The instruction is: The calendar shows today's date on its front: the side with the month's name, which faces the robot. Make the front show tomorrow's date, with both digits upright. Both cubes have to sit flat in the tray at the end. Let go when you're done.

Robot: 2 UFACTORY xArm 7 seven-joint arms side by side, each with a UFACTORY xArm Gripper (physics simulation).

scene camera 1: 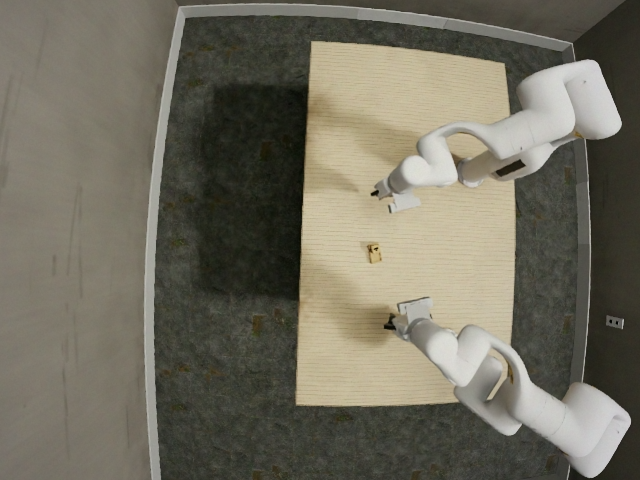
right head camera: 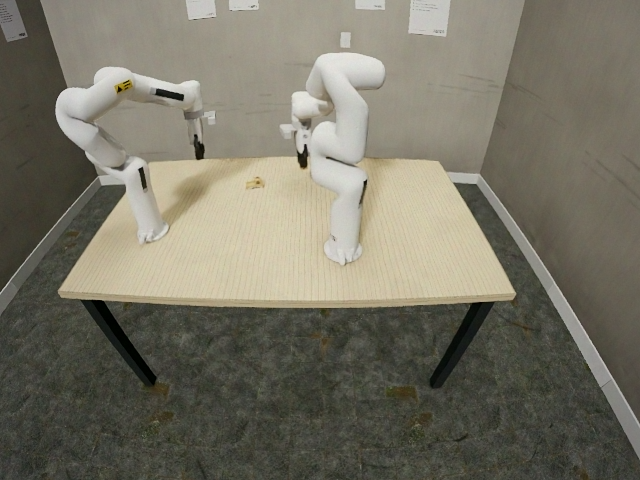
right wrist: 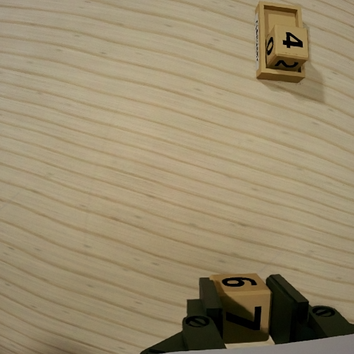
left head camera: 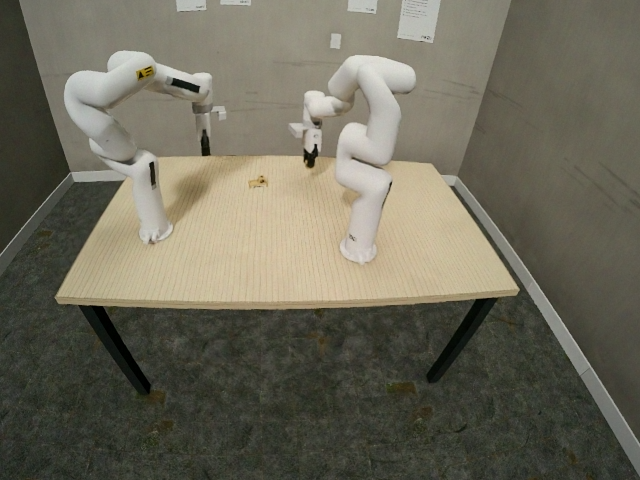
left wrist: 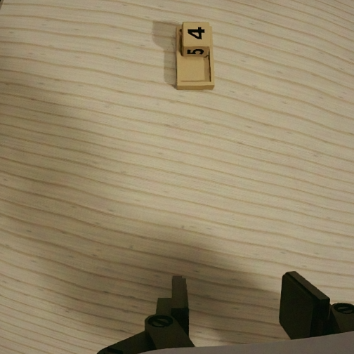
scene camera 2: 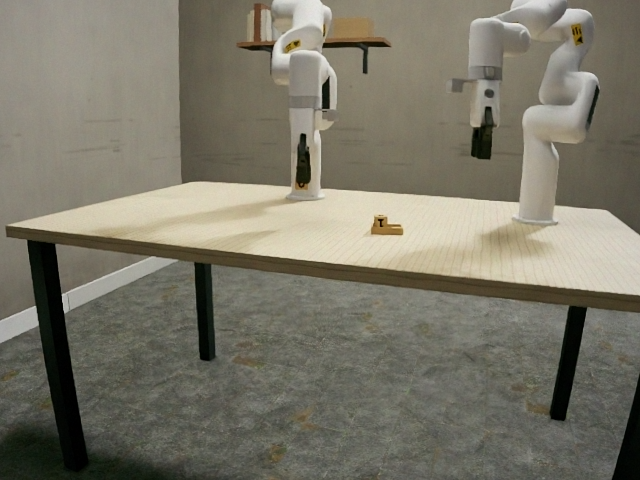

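Observation:
The wooden tray lies on the table. One cube sits in it, at the tray's right end in the left head camera; the other end is empty. It has 4 on top, 0 on the lettered front, 2 and 5 on its sides. My right gripper is shut on the other cube, above the table; 7 and a 6 or 9 show. My left gripper is open and empty, high above the table, apart from the tray.
The wooden table carries both arm bases, which stand nearer its front edge in the head camera views. A wall shelf with books and a box is behind the arms in scene camera 2. The arms are apart, on opposite sides of the tray.

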